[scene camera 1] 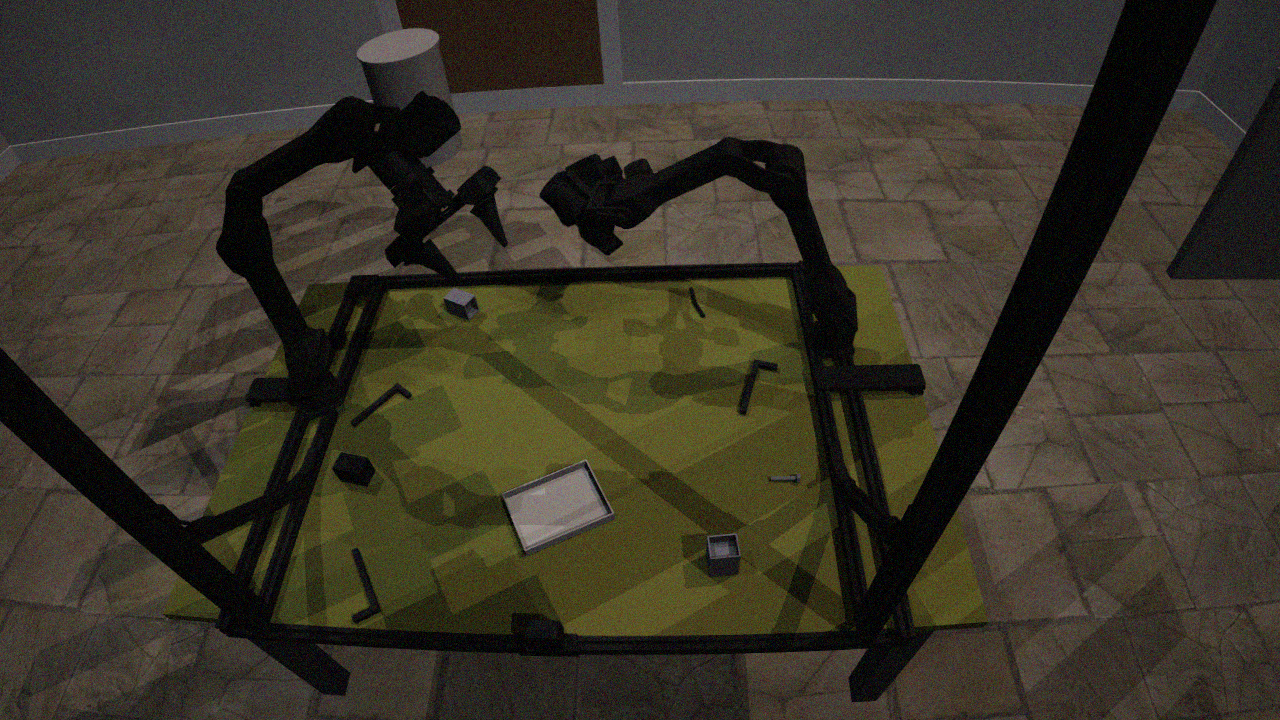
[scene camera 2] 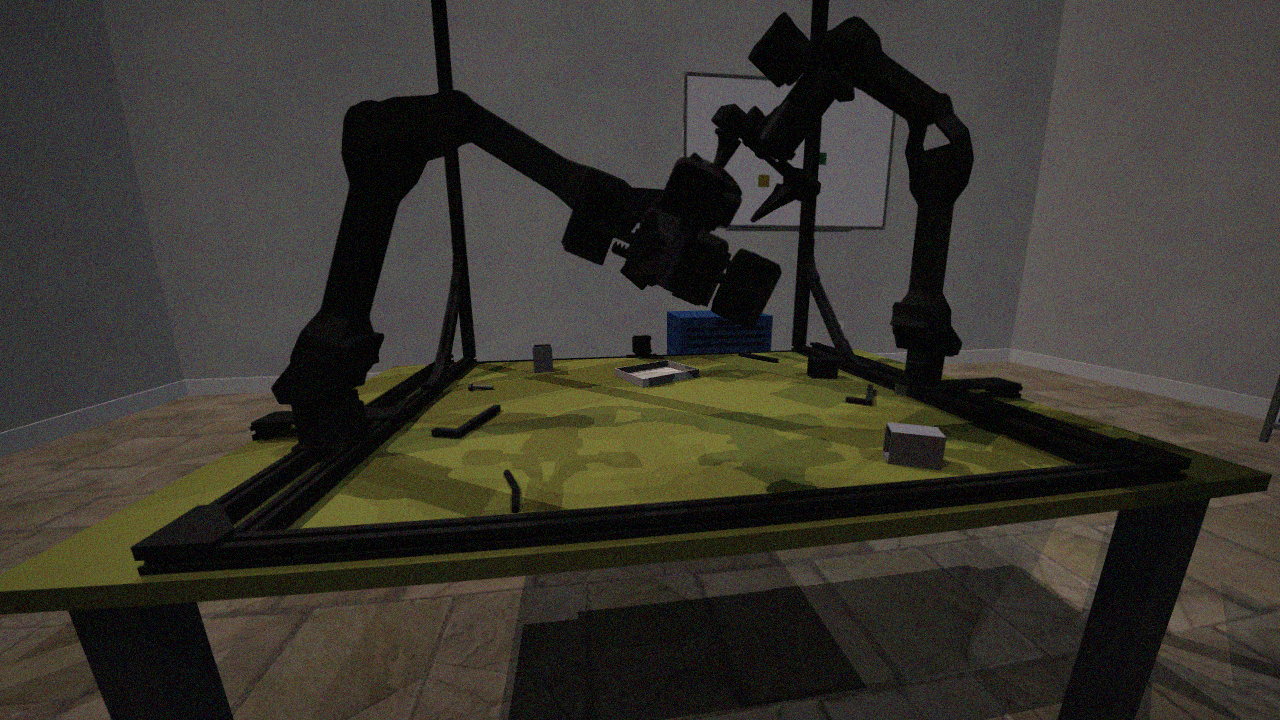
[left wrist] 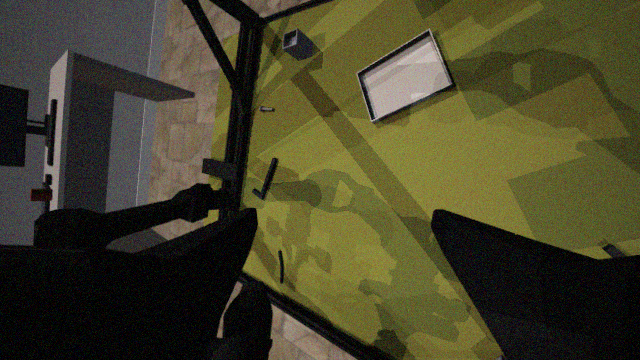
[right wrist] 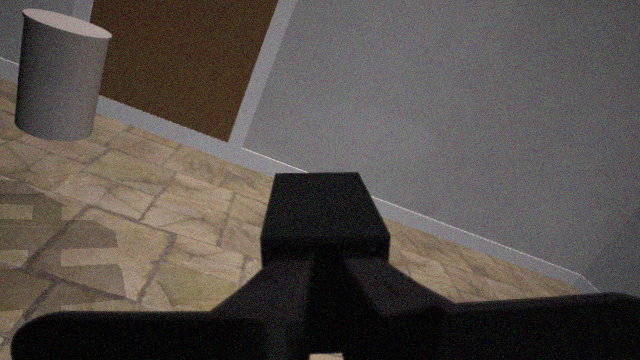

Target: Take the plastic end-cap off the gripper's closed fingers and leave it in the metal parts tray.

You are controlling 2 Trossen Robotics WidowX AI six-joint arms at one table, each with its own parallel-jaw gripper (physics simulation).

Labels:
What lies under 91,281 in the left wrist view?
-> My left gripper.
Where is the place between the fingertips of my right gripper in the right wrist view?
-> At 320,241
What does the dark block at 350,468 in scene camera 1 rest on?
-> The table.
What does my left gripper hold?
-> Nothing.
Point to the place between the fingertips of my left gripper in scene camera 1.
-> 482,263

